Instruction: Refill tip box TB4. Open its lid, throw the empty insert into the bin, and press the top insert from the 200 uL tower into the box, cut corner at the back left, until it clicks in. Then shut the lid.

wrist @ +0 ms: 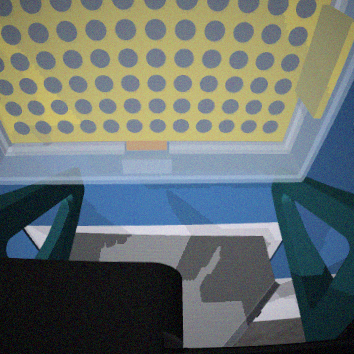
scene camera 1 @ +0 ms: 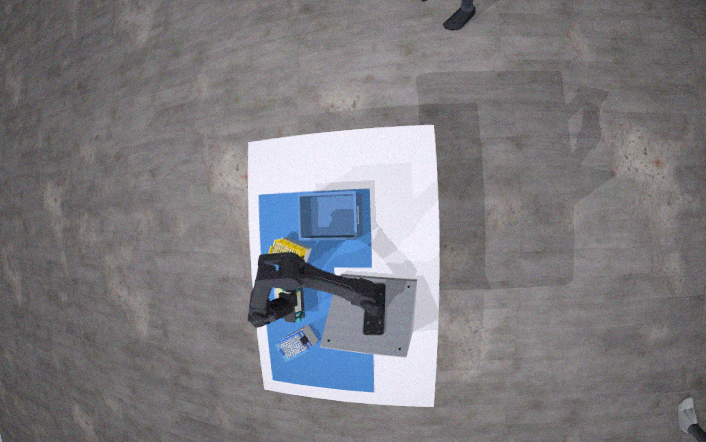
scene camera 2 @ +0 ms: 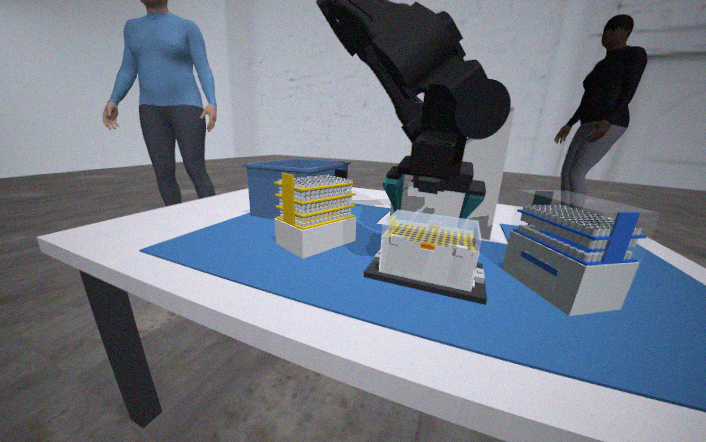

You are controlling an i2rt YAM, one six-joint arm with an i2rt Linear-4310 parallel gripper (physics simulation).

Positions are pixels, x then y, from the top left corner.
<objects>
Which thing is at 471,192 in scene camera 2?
The gripper.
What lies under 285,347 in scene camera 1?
A blue-trimmed tip tower.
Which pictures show the blue-trimmed tip tower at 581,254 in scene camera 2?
Scene camera 1 and scene camera 2 only.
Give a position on a clear lid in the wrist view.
99,99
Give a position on a clear lid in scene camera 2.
439,230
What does the gripper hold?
A clear lid.
</objects>
